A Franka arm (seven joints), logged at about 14 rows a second.
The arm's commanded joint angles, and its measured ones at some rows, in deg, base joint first. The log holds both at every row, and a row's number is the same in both.
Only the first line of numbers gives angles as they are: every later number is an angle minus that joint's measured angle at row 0.
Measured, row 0: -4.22 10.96 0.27 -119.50 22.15 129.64 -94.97
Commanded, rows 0 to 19: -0.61 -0.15 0.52 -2.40 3.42 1.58 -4.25; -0.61 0.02 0.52 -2.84 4.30 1.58 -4.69; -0.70 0.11 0.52 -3.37 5.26 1.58 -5.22; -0.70 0.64 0.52 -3.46 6.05 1.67 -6.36; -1.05 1.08 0.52 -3.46 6.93 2.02 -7.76; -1.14 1.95 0.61 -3.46 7.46 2.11 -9.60; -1.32 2.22 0.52 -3.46 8.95 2.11 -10.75; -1.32 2.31 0.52 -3.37 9.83 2.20 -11.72; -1.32 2.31 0.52 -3.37 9.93 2.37 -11.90; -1.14 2.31 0.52 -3.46 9.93 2.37 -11.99; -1.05 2.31 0.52 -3.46 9.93 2.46 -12.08; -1.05 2.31 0.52 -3.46 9.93 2.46 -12.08; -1.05 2.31 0.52 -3.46 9.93 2.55 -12.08; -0.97 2.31 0.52 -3.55 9.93 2.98 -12.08; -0.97 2.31 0.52 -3.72 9.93 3.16 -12.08; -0.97 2.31 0.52 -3.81 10.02 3.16 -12.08; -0.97 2.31 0.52 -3.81 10.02 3.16 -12.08; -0.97 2.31 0.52 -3.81 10.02 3.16 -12.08; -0.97 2.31 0.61 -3.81 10.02 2.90 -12.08; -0.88 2.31 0.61 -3.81 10.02 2.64 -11.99
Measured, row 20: -0.51 2.46 0.04 -2.96 8.26 1.90 -10.16
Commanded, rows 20 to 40: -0.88 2.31 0.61 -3.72 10.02 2.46 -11.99; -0.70 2.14 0.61 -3.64 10.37 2.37 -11.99; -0.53 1.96 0.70 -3.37 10.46 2.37 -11.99; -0.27 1.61 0.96 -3.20 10.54 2.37 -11.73; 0.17 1.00 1.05 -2.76 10.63 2.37 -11.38; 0.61 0.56 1.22 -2.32 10.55 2.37 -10.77; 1.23 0.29 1.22 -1.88 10.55 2.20 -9.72; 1.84 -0.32 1.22 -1.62 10.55 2.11 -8.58; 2.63 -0.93 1.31 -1.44 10.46 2.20 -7.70; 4.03 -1.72 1.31 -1.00 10.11 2.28 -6.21; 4.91 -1.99 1.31 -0.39 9.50 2.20 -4.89; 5.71 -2.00 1.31 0.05 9.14 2.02 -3.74; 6.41 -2.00 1.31 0.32 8.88 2.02 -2.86; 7.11 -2.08 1.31 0.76 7.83 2.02 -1.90; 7.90 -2.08 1.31 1.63 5.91 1.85 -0.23; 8.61 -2.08 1.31 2.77 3.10 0.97 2.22; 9.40 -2.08 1.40 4.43 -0.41 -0.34 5.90; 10.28 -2.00 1.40 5.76 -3.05 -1.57 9.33; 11.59 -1.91 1.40 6.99 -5.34 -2.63 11.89; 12.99 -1.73 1.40 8.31 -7.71 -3.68 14.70; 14.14 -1.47 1.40 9.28 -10.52 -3.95 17.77
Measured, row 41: 12.43 -1.86 1.32 6.69 -6.04 -1.92 12.37
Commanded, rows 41 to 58: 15.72 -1.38 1.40 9.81 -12.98 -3.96 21.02; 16.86 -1.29 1.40 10.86 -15.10 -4.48 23.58; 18.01 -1.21 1.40 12.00 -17.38 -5.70 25.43; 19.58 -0.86 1.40 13.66 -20.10 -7.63 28.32; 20.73 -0.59 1.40 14.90 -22.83 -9.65 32.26; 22.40 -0.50 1.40 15.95 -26.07 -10.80 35.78; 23.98 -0.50 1.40 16.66 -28.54 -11.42 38.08; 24.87 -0.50 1.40 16.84 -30.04 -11.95 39.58; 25.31 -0.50 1.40 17.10 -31.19 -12.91 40.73; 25.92 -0.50 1.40 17.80 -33.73 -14.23 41.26; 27.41 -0.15 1.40 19.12 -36.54 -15.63 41.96; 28.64 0.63 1.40 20.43 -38.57 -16.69 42.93; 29.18 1.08 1.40 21.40 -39.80 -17.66 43.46; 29.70 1.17 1.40 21.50 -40.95 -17.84 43.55; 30.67 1.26 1.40 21.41 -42.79 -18.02 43.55; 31.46 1.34 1.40 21.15 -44.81 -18.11 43.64; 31.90 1.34 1.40 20.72 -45.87 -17.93 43.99; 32.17 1.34 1.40 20.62 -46.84 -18.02 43.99
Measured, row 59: 31.57 0.51 1.45 19.57 -44.20 -16.98 42.87
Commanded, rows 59 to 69: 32.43 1.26 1.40 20.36 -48.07 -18.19 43.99; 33.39 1.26 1.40 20.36 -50.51 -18.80 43.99; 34.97 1.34 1.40 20.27 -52.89 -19.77 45.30; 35.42 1.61 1.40 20.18 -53.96 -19.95 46.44; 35.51 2.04 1.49 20.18 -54.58 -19.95 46.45; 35.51 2.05 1.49 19.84 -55.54 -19.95 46.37; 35.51 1.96 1.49 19.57 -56.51 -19.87 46.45; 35.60 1.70 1.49 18.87 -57.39 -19.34 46.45; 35.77 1.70 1.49 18.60 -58.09 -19.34 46.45; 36.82 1.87 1.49 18.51 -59.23 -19.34 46.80; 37.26 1.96 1.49 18.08 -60.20 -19.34 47.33
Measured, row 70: 36.11 1.96 1.42 18.99 -57.37 -19.37 45.48
